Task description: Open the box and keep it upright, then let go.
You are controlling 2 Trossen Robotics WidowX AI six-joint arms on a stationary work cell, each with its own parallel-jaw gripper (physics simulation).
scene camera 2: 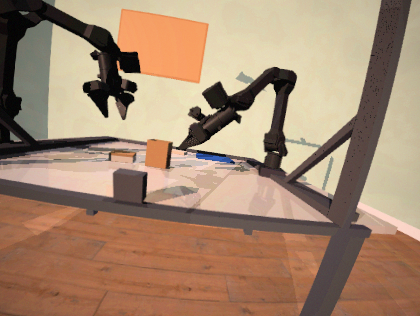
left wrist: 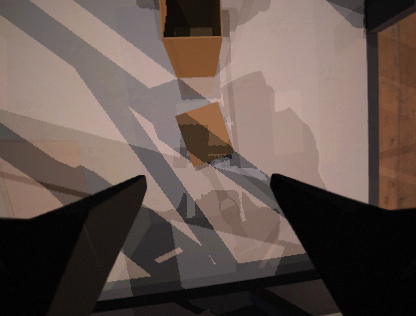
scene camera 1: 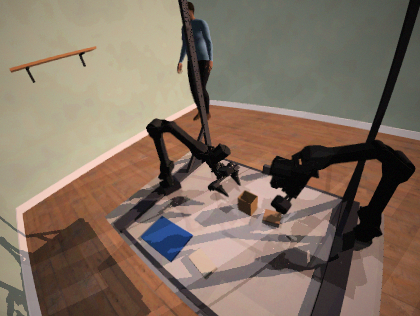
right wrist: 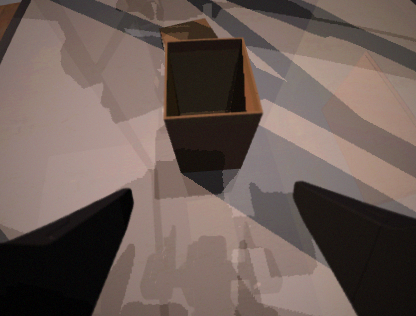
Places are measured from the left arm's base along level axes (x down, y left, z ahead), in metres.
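Pixels of known places: left gripper, between the fingertips: (scene camera 2: 116, 118) (left wrist: 209, 180); right gripper, between the fingertips: (scene camera 2: 182, 147) (scene camera 1: 234, 191) (right wrist: 214, 192); left arm's base, origin of its link: (scene camera 1: 362, 235); right arm's base, origin of its link: (scene camera 2: 271, 167) (scene camera 1: 169, 182).
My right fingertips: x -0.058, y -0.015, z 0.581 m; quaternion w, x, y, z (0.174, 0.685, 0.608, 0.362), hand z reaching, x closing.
Note:
Ahead of a thing's pixels: the offset from my right fingertips to its top centre.
The brown box {dy +0.023, dx -0.011, dz -0.076 m} (scene camera 1: 247, 203) (scene camera 2: 158, 154) (left wrist: 194, 57) (right wrist: 210, 145) stands upright on the table with its top open and its dark inside showing. The brown lid {dy +0.045, dx +0.050, dz -0.200 m} (scene camera 1: 272, 217) (scene camera 2: 122, 156) (left wrist: 205, 134) (right wrist: 187, 30) lies on the table beside the box, apart from it. My left gripper (scene camera 2: 115, 118) (left wrist: 209, 180) is open and empty, high above the table near the lid. My right gripper (scene camera 1: 232, 189) (right wrist: 214, 192) is open and empty, a short way back from the box and not touching it.
A blue flat panel {dy +0.318, dx +0.070, dz +0.212 m} (scene camera 1: 166, 238) (scene camera 2: 214, 157) and a cream flat block {dy +0.348, dx +0.063, dz -0.004 m} (scene camera 1: 202, 262) lie on the table. A dark grey block {dy -0.262, dx +0.020, dz -0.099 m} (scene camera 2: 129, 186) is at the table's edge. Frame posts (scene camera 2: 370, 115) rise at the table's corners. A person (scene camera 1: 201, 45) stands behind the table.

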